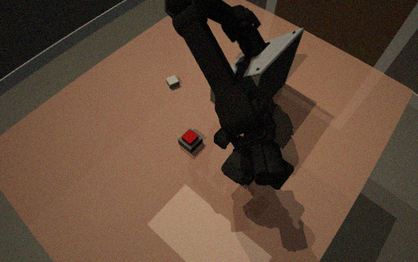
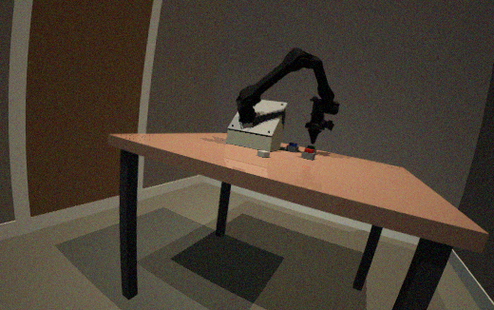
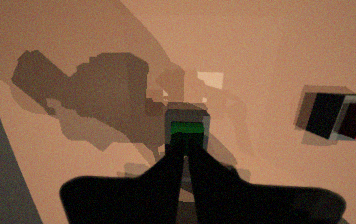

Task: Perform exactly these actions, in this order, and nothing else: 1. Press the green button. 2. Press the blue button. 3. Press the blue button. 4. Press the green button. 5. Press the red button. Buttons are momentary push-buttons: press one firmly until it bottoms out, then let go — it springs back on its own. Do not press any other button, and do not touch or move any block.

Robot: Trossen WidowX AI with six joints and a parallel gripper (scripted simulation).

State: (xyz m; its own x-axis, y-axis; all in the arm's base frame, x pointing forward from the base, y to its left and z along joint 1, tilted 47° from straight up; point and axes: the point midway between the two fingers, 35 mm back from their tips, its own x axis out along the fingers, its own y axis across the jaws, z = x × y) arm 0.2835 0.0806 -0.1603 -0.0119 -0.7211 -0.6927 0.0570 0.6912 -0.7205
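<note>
The green button lies 2 cm below my gripper tip. The rest, counted from my gripper tip: small white block: 36 cm to the right, 12 cm behind, 4 cm below; then red button: 18 cm to the right, 2 cm below, 1 cm ahead; then blue button: 9 cm behind, 4 cm to the right, 2 cm below.
</note>
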